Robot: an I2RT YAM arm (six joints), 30 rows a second.
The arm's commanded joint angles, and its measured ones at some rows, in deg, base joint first. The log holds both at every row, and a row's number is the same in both.
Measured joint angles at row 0: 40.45, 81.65, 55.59, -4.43, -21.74, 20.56
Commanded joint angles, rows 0 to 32: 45.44, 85.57, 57.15, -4.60, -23.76, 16.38; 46.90, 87.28, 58.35, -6.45, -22.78, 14.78; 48.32, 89.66, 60.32, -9.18, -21.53, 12.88; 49.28, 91.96, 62.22, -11.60, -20.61, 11.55; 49.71, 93.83, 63.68, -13.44, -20.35, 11.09; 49.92, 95.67, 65.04, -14.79, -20.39, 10.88; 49.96, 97.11, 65.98, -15.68, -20.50, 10.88; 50.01, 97.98, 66.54, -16.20, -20.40, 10.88; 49.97, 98.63, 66.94, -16.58, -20.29, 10.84; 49.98, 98.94, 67.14, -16.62, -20.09, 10.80; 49.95, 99.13, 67.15, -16.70, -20.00, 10.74; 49.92, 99.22, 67.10, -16.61, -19.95, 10.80; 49.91, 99.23, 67.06, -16.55, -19.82, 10.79; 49.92, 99.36, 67.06, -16.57, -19.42, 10.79; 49.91, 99.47, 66.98, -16.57, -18.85, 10.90; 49.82, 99.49, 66.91, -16.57, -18.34, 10.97; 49.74, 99.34, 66.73, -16.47, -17.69, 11.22; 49.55, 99.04, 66.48, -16.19, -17.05, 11.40; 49.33, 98.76, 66.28, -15.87, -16.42, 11.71; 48.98, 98.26, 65.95, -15.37, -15.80, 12.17; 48.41, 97.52, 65.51, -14.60, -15.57, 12.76; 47.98, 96.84, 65.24, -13.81, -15.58, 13.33; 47.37, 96.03, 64.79, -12.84, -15.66, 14.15; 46.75, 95.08, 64.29, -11.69, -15.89, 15.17; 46.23, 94.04, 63.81, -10.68, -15.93, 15.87; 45.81, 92.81, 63.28, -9.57, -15.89, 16.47; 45.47, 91.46, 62.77, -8.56, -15.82, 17.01; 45.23, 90.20, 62.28, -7.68, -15.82, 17.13; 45.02, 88.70, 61.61, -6.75, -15.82, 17.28; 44.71, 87.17, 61.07, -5.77, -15.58, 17.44; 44.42, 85.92, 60.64, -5.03, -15.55, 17.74; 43.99, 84.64, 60.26, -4.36, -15.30, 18.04; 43.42, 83.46, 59.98, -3.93, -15.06, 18.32
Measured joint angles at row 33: 44.34, 88.40, 59.90, -8.62, -16.21, 16.58
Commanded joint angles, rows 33 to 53: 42.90, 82.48, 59.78, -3.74, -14.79, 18.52; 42.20, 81.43, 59.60, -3.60, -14.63, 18.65; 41.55, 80.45, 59.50, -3.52, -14.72, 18.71; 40.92, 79.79, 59.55, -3.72, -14.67, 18.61; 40.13, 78.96, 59.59, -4.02, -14.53, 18.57; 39.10, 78.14, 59.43, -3.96, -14.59, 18.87; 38.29, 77.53, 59.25, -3.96, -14.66, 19.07; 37.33, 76.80, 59.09, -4.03, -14.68, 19.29; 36.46, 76.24, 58.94, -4.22, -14.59, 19.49; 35.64, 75.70, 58.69, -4.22, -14.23, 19.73; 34.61, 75.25, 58.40, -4.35, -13.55, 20.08; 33.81, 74.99, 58.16, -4.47, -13.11, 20.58; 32.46, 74.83, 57.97, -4.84, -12.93, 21.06; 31.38, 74.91, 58.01, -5.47, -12.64, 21.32; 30.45, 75.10, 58.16, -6.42, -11.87, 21.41; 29.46, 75.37, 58.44, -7.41, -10.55, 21.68; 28.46, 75.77, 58.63, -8.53, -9.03, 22.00; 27.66, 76.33, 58.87, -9.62, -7.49, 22.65; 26.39, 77.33, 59.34, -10.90, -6.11, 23.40; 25.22, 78.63, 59.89, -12.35, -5.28, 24.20; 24.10, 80.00, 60.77, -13.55, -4.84, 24.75
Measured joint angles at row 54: 26.50, 77.45, 58.46, -9.23, -9.39, 21.71
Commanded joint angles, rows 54 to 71: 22.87, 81.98, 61.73, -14.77, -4.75, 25.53; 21.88, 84.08, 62.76, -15.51, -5.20, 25.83; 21.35, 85.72, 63.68, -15.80, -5.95, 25.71; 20.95, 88.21, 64.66, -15.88, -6.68, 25.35; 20.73, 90.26, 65.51, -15.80, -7.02, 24.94; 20.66, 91.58, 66.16, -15.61, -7.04, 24.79; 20.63, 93.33, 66.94, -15.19, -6.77, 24.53; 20.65, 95.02, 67.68, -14.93, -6.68, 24.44; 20.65, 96.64, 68.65, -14.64, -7.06, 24.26; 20.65, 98.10, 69.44, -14.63, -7.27, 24.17; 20.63, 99.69, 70.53, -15.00, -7.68, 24.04; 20.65, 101.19, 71.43, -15.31, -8.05, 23.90; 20.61, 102.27, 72.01, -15.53, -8.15, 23.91; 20.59, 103.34, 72.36, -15.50, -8.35, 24.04; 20.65, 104.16, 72.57, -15.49, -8.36, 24.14; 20.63, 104.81, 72.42, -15.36, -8.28, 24.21; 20.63, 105.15, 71.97, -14.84, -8.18, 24.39; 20.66, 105.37, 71.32, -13.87, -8.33, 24.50
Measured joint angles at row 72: 20.62, 105.38, 70.74, -14.46, -7.77, 23.79
